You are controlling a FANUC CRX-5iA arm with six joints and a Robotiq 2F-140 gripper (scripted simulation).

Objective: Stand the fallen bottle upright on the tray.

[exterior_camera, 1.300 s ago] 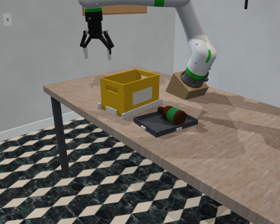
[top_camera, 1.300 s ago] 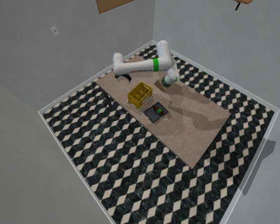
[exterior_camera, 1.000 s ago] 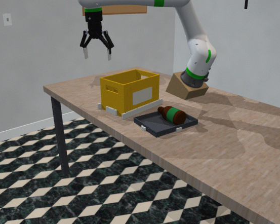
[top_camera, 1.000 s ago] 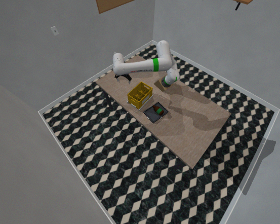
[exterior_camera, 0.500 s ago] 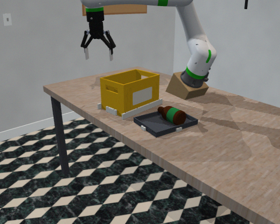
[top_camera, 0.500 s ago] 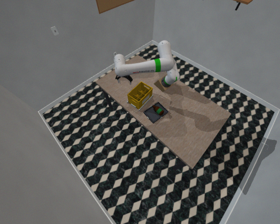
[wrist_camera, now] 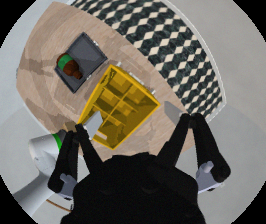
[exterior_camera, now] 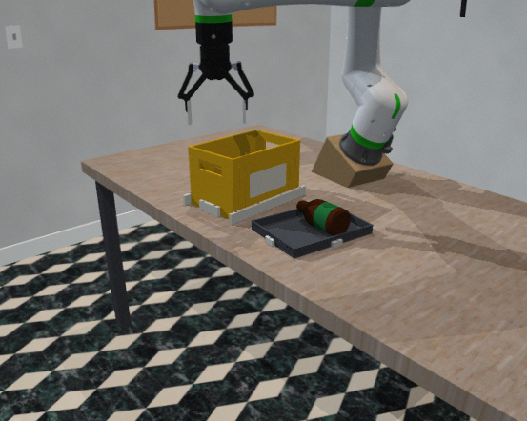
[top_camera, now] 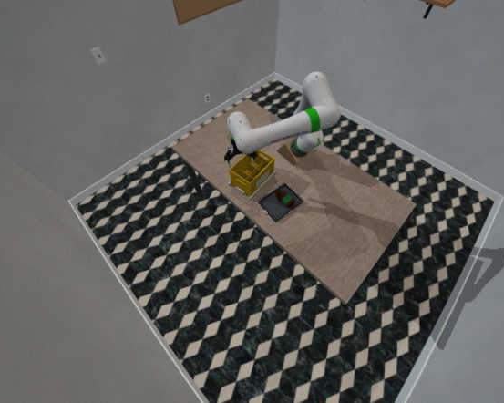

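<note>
Right now the bottle is 11 cm behind my hand, 29 cm to the left of it and 22 cm below it. The rest, counted from my hand: yellow crate 9 cm behind, 1 cm to the left, 17 cm below; dark grey tray 8 cm behind, 29 cm to the left, 24 cm below.
</note>
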